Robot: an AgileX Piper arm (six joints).
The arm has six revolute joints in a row. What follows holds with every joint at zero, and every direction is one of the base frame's. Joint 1 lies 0.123 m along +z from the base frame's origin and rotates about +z. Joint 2 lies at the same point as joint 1 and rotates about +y. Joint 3 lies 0.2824 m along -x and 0.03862 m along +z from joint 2 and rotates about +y. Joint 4 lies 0.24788 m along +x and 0.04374 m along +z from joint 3 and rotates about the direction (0.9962, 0, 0.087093). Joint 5 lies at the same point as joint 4 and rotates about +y. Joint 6 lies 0.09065 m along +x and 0.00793 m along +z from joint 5 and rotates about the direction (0.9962, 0, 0.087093). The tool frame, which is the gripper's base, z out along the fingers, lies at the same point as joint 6; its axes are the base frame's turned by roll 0, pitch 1.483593 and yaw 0 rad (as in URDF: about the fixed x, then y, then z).
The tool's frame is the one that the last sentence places.
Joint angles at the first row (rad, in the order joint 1, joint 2, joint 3, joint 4, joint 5, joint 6):
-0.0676 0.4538 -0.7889 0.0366 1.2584 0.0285
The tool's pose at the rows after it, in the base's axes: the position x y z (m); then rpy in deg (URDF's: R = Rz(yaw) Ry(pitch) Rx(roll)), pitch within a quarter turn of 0, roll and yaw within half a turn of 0:
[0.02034 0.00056 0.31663 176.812 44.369 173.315]
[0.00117 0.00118 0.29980 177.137 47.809 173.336]
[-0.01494 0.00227 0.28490 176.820 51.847 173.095]
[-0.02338 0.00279 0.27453 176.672 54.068 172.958]
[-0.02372 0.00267 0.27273 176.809 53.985 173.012]
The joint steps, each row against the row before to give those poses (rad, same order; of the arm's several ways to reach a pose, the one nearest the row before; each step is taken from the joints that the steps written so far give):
0.0001 -0.1380 0.0856 -0.0144 0.0114 0.0001
0.0000 -0.1293 0.0653 -0.0078 0.0043 -0.0001
0.0000 -0.1241 0.0518 0.0000 0.0017 0.0000
-0.0001 -0.0758 0.0328 -0.0006 0.0042 0.0000
0.0000 -0.0061 0.0059 -0.0016 0.0018 0.0000

